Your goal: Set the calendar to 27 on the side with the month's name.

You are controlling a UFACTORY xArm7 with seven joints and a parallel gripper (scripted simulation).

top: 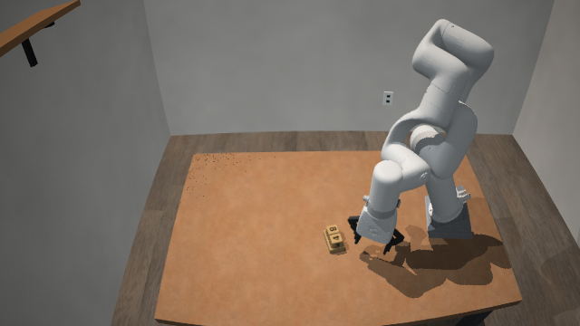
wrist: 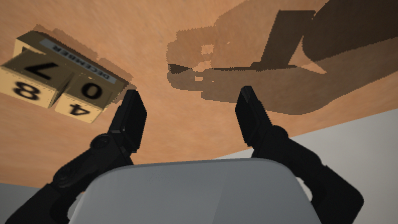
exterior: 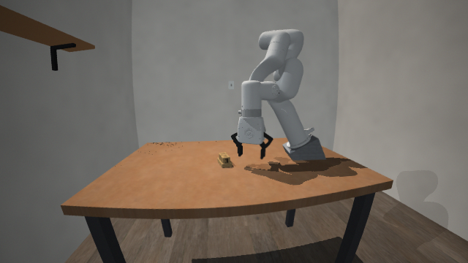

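The wooden digit cube is 100 mm ahead of my hand, 30 mm to the right of it and 30 mm below it. From my hand the other things lie so: wooden calendar tray (110 mm ahead, 50 mm to the right, 50 mm below).
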